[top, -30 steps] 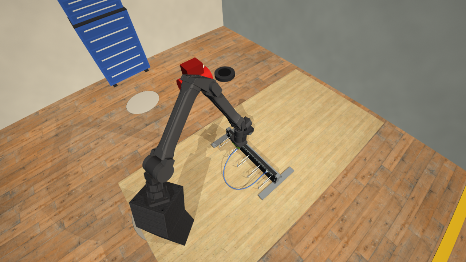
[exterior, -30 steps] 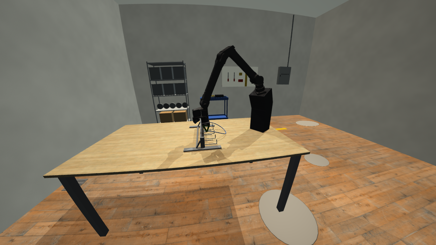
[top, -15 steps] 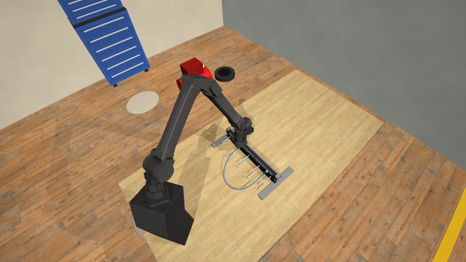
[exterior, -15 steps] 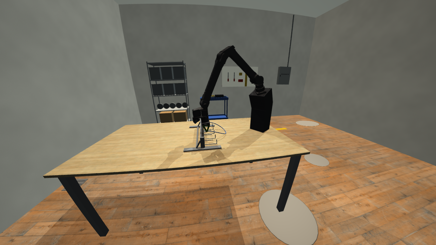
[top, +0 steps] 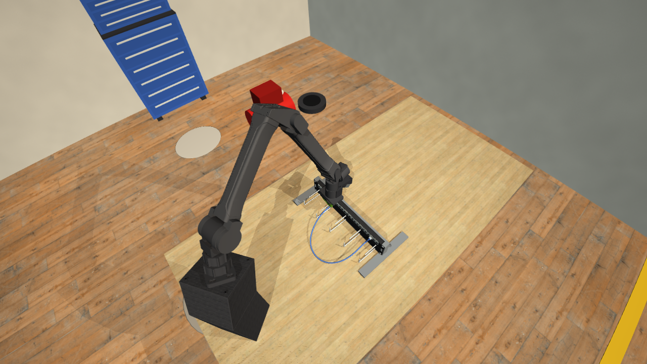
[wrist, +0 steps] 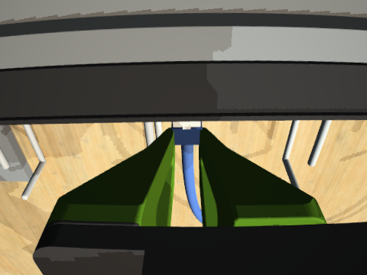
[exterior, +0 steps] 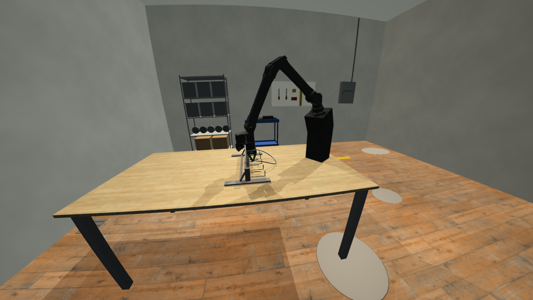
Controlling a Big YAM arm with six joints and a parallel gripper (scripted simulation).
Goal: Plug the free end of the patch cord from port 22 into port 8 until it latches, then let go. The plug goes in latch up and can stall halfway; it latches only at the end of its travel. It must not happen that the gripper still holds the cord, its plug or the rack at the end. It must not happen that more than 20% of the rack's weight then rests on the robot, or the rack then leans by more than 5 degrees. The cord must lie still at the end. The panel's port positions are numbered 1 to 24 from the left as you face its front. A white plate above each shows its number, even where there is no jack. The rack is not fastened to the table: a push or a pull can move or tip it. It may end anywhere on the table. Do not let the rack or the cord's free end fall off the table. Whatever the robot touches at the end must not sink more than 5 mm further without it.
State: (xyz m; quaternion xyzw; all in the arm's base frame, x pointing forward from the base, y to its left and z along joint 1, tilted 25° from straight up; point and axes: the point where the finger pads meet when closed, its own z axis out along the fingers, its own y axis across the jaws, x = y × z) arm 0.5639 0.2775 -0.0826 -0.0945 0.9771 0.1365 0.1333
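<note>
Right now the cord plug is 20 mm ahead of my hand and 10 mm to the left of it.
</note>
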